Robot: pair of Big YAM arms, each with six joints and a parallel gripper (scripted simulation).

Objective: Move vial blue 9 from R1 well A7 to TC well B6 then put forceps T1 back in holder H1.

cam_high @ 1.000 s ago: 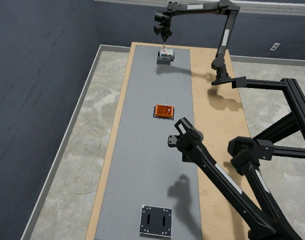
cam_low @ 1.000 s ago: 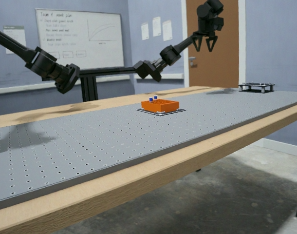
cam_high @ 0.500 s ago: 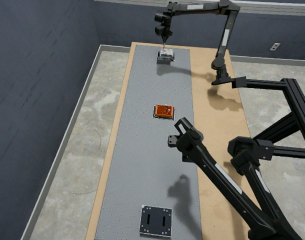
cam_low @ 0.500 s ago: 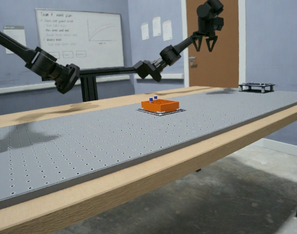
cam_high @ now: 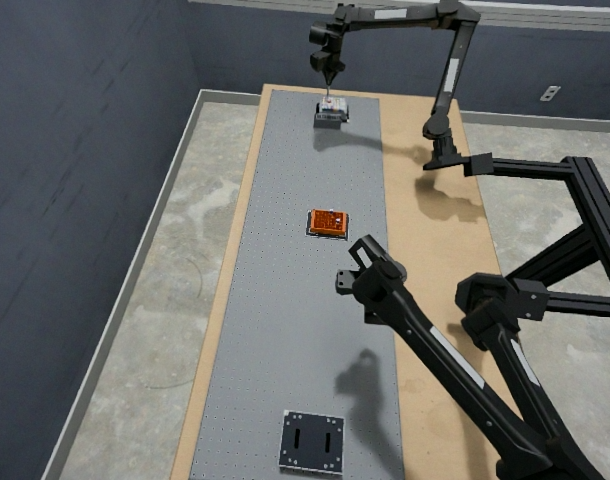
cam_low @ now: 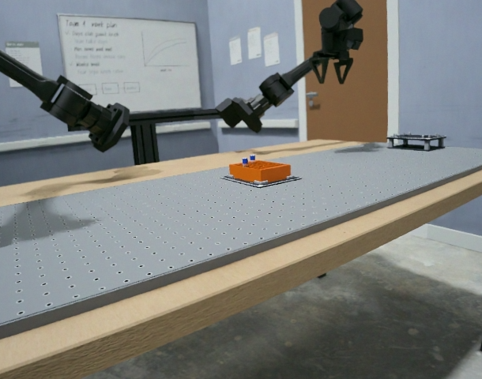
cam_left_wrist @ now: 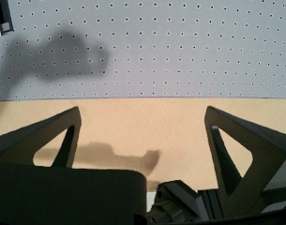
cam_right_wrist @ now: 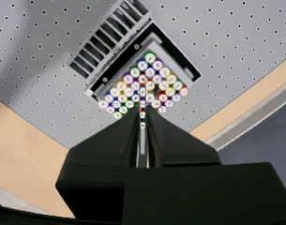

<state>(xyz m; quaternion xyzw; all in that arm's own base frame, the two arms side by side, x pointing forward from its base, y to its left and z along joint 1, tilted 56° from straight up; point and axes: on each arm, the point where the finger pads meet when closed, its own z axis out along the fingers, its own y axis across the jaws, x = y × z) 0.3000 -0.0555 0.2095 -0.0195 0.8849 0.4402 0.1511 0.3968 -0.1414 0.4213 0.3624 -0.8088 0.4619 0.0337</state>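
My right hand is 1 cm past the grey holder H1, 5 cm to the right of it and 16 cm above it. The rest, counted from my right hand: orange tube carrier 62 cm to the left, 16 cm below.
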